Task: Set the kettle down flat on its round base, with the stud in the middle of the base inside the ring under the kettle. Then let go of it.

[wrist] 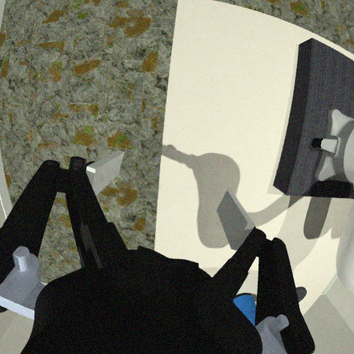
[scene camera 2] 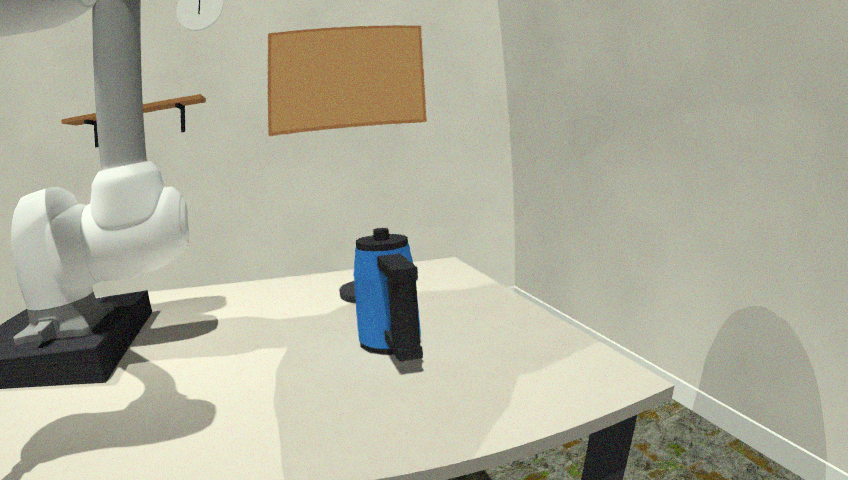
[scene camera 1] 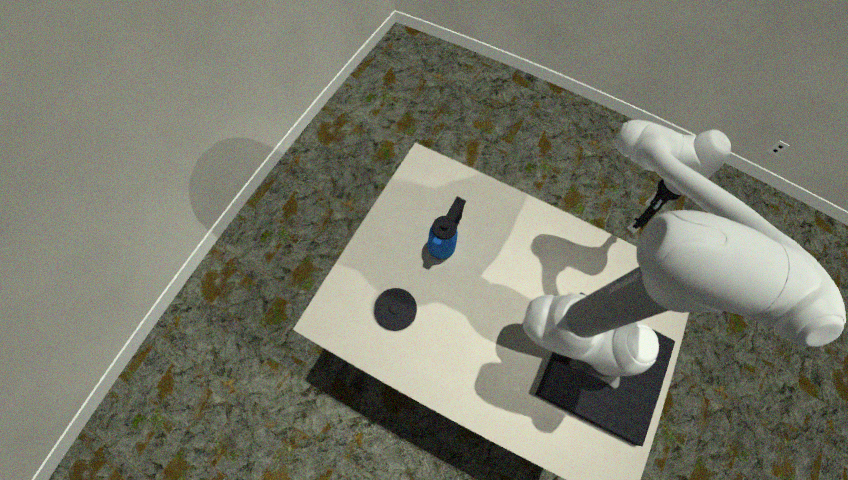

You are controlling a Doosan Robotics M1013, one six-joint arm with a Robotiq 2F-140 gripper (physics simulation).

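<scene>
The blue kettle (scene camera 1: 442, 245) (scene camera 2: 370, 297) (wrist: 244, 308) with black lid and black handle (scene camera 1: 457, 209) (scene camera 2: 404, 309) stands upright on the table, apart from the base. In the wrist view a gripper finger partly hides it. The round black base (scene camera 1: 404, 321) (scene camera 2: 347, 292) lies flat on the table, with a small stud (scene camera 1: 393, 309) in its middle; in scene camera 2 the kettle partly hides it. The ring under the kettle is hidden. My gripper (scene camera 1: 634, 228) (wrist: 172, 182) is open and empty, high up near the table's edge, far from the kettle.
The white table (scene camera 1: 357, 249) (scene camera 2: 333, 404) (wrist: 215, 75) carries the arm's black mounting block (scene camera 1: 630, 410) (scene camera 2: 53, 371) (wrist: 295, 120). Walls stand beyond the table. A cork board (scene camera 2: 346, 80) and a wooden shelf (scene camera 2: 172, 103) are on the wall.
</scene>
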